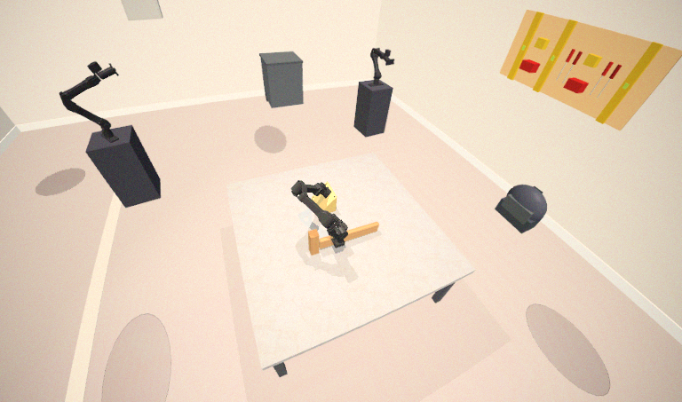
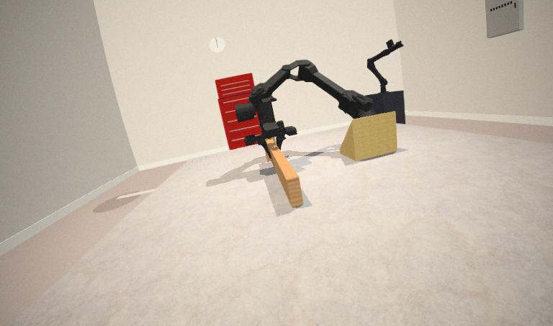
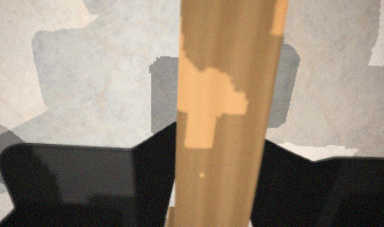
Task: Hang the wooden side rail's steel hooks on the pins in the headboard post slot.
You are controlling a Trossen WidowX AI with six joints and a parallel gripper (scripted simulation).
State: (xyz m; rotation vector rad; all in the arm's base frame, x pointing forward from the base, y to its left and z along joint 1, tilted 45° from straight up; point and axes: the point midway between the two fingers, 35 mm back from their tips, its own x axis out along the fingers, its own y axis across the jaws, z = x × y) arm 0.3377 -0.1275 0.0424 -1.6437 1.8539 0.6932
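The headboard post lies 12 cm to the right of my gripper tip, 4 cm above it and 1 cm behind it.
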